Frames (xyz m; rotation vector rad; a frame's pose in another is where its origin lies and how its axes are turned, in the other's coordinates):
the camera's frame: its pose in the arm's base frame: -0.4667 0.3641 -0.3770 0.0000 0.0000 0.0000
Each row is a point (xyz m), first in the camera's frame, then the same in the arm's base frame.
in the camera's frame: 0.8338 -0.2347 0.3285
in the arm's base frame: 0.3671 0.1294 -0.0485
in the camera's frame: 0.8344 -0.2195 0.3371
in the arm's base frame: 0.3677 0.1446 -0.0399
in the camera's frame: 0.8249 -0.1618 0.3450
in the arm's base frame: 0.3582 0.2023 -0.0320
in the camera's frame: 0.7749 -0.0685 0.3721
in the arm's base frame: 0.3082 0.2956 -0.0049
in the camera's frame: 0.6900 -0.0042 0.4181
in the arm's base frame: 0.2233 0.3599 0.0411
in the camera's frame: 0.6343 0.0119 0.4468
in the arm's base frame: 0.1676 0.3760 0.0698
